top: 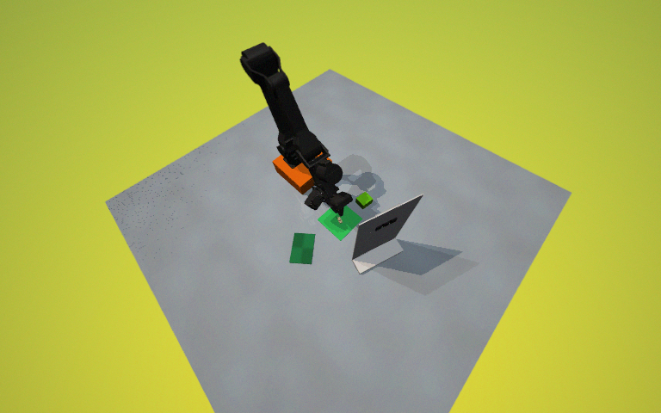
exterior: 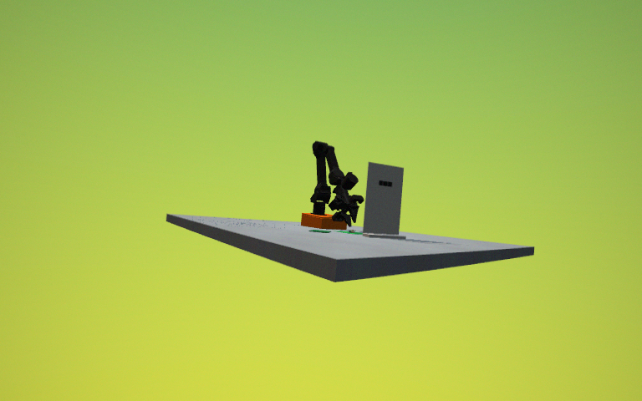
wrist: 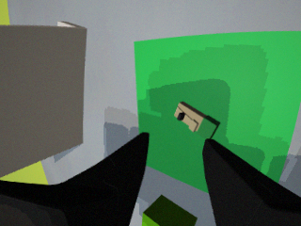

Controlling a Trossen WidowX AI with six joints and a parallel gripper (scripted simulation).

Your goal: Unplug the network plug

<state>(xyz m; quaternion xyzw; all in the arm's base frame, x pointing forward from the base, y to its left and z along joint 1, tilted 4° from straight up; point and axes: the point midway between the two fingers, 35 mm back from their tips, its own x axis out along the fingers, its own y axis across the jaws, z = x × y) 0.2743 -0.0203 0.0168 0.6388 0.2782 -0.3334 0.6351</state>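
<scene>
Now: the network plug 10 mm ahead of my gripper tip and 30 mm below it. From my gripper tip the other things lie so: green marked square: 40 mm below; then darker green rectangle: 170 mm to the right, 40 mm below; then grey panel: 170 mm ahead, 10 mm to the left, 100 mm above.
</scene>
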